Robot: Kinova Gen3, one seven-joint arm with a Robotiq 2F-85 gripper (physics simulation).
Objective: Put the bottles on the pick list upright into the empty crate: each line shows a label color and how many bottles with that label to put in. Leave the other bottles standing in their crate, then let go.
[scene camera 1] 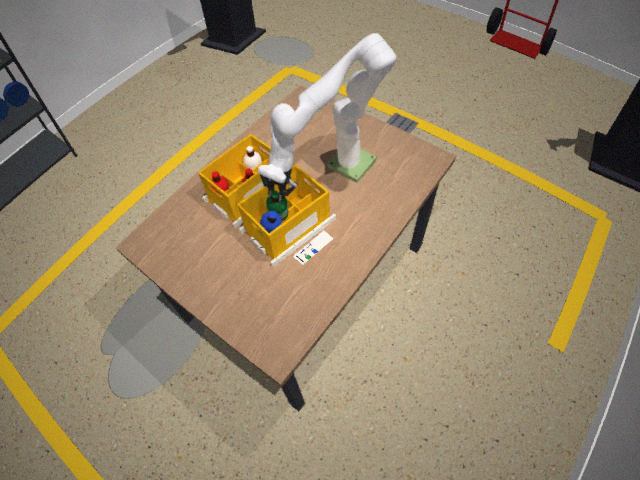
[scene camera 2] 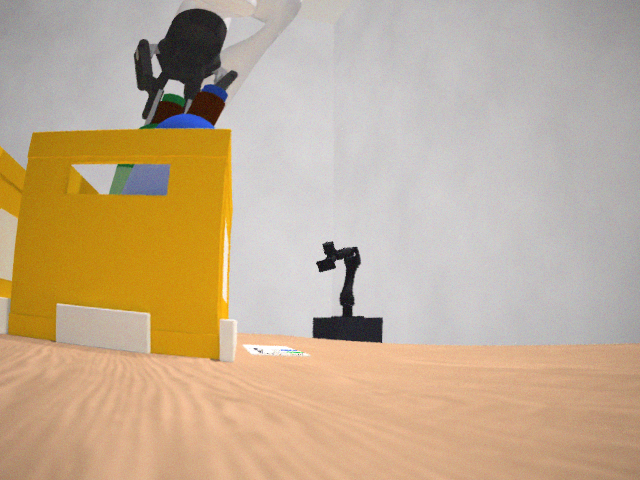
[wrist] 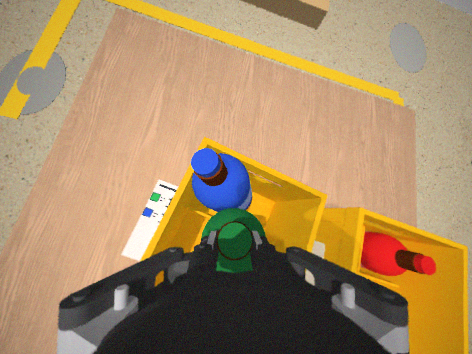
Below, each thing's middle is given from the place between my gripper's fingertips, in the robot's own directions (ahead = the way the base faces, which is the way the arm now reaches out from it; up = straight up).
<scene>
The green bottle (wrist: 234, 225) is 5 cm below my hand, 1 cm to the right of it and 1 cm behind it. Also, from my hand: pick list (wrist: 163, 193) 22 cm below, 13 cm to the left.
</scene>
